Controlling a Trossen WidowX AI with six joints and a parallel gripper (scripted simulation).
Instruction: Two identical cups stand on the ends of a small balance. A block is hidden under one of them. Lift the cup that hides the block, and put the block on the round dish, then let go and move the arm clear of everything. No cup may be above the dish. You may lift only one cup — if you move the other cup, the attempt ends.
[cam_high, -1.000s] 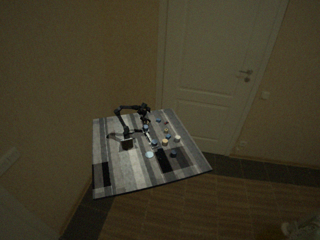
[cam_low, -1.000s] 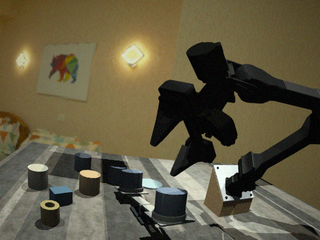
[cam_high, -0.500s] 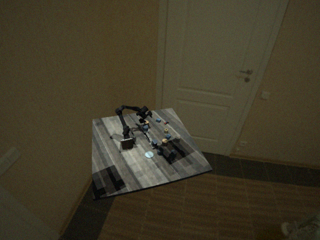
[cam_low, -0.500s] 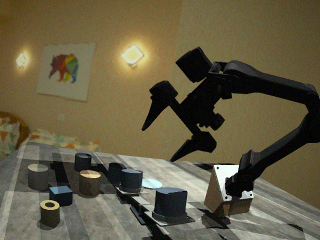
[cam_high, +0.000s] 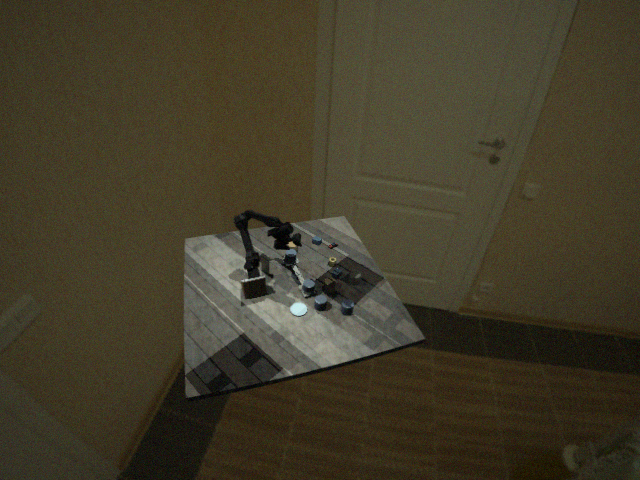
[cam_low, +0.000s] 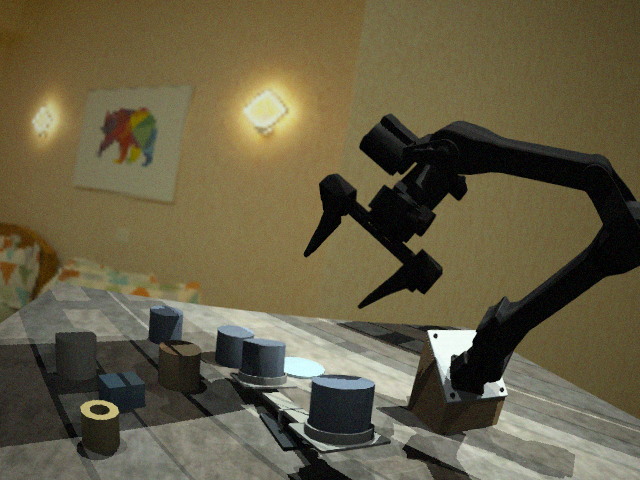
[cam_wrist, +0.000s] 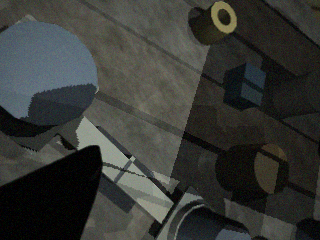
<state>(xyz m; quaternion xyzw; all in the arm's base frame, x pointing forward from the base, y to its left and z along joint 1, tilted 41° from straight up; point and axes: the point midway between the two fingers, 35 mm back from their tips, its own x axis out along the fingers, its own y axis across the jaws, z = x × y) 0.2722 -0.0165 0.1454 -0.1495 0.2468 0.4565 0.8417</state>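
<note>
My gripper tip is 60 mm short of the grey block, 160 mm to the left of it and 190 mm above it. From my gripper tip the other things lie so: balance beam (20 mm ahead, 30 mm to the right, 200 mm below); then pale round dish (10 mm behind, 290 mm to the right, 230 mm below); then balance (20 mm ahead, 30 mm to the right, 210 mm below).
</note>
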